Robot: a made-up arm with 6 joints. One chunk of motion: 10 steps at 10 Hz.
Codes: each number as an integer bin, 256 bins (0 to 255) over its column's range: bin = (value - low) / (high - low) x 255, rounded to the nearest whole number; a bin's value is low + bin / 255 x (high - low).
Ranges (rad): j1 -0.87..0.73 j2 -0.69..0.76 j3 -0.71..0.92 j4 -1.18..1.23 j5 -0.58..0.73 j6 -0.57..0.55
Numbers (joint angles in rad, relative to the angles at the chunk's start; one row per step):
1: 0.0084 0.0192 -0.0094 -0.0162 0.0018 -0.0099
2: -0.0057 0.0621 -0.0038 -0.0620 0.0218 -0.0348
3: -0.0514 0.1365 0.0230 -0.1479 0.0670 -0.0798
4: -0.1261 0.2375 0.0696 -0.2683 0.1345 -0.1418
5: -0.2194 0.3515 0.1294 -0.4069 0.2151 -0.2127
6: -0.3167 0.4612 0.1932 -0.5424 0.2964 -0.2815
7: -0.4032 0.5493 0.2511 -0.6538 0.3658 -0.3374
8: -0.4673 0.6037 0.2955 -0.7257 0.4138 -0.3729
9: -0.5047 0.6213 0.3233 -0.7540 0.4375 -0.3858
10: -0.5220 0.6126 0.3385 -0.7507 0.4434 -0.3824
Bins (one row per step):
1: 140 125 110 123 113 128
2: 138 132 110 118 117 122
3: 130 145 115 109 126 112
4: 119 163 122 96 139 97
5: 104 183 131 82 155 81
6: 88 202 141 67 171 66
7: 74 218 150 56 184 53
8: 64 228 157 48 193 45
9: 58 231 162 45 198 42
10: 55 229 164 45 199 43

